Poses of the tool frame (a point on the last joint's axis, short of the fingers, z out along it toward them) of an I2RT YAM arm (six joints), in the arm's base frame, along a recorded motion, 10 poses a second.
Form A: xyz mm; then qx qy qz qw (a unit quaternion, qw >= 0).
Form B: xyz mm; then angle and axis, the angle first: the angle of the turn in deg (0 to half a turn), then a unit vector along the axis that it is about. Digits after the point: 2 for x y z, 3 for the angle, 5 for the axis.
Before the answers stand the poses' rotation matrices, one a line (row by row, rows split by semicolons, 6 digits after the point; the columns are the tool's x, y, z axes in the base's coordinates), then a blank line. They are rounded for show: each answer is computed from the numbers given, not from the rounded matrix.
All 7 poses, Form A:
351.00, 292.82, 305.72, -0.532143, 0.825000, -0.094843, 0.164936
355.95, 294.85, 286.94, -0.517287, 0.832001, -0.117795, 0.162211
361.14, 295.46, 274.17, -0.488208, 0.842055, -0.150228, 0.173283
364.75, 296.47, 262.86, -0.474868, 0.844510, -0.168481, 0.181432
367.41, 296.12, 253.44, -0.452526, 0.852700, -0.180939, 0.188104
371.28, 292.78, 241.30, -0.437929, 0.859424, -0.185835, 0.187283
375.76, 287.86, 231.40, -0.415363, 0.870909, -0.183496, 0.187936
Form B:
-0.379240 -0.846750 0.373084; -0.909322 0.415657 0.019048; -0.171204 -0.332030 -0.927602
-0.412203 -0.822552 0.391787; -0.898982 0.437077 -0.028192; -0.148052 -0.363831 -0.919624
-0.463251 -0.770133 0.438513; -0.874261 0.478169 -0.083804; -0.145143 -0.422197 -0.894809
-0.483166 -0.740926 0.466455; -0.863197 0.492229 -0.112255; -0.146430 -0.456880 -0.877393
-0.519674 -0.703668 0.484552; -0.839809 0.524962 -0.138330; -0.157033 -0.478818 -0.863756
-0.546287 -0.683125 0.484676; -0.822340 0.547368 -0.155389; -0.159146 -0.483455 -0.860781
-0.584307 -0.654516 0.479785; -0.792458 0.587605 -0.163493; -0.174915 -0.475740 -0.862019

351.00, 292.82, 305.72, 161.013, -0.53953, 0.83646, -0.09616
355.95, 294.85, 286.94, 161.329, -0.52423, 0.84317, -0.11938
361.14, 295.46, 274.17, 160.042, -0.49571, 0.85499, -0.15254
364.75, 296.47, 262.86, 159.094, -0.48288, 0.85876, -0.17132
367.41, 296.12, 253.44, 158.316, -0.46075, 0.86820, -0.18423
371.28, 292.78, 241.30, 158.411, -0.44582, 0.87490, -0.18918
375.76, 287.86, 231.40, 158.335, -0.42290, 0.88671, -0.18683

